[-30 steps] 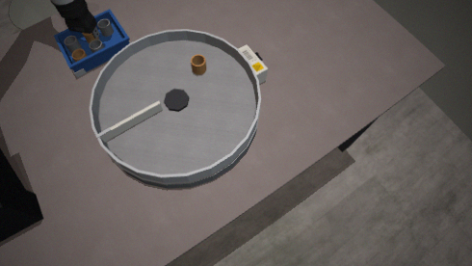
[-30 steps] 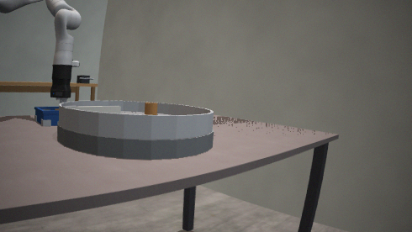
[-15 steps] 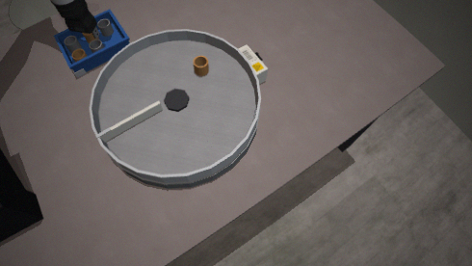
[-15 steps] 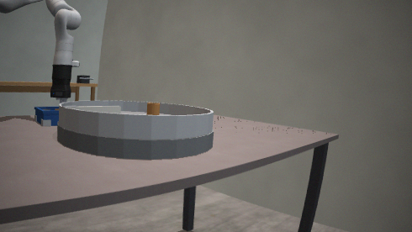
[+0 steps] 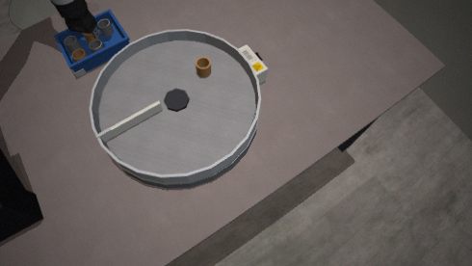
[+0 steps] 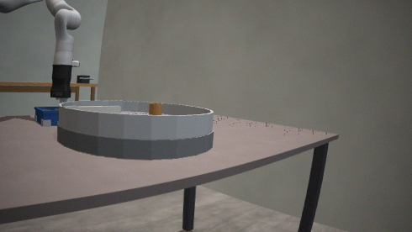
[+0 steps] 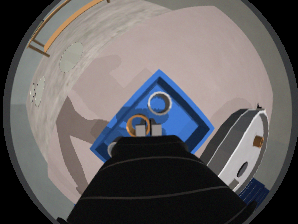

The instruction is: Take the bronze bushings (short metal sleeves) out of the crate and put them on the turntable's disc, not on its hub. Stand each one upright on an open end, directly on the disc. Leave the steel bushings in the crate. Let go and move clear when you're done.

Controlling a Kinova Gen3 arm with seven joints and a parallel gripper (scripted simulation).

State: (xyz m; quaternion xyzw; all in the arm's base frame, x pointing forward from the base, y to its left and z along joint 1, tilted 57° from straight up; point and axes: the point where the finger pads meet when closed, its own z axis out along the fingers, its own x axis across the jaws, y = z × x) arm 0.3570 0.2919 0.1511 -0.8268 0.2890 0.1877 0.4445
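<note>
The crate is 10 mm behind my hand, 20 mm to the right of it and 20 mm below it. From my hand the other things lie so: turntable disc 120 mm ahead, 350 mm to the right, 10 mm above.
</note>
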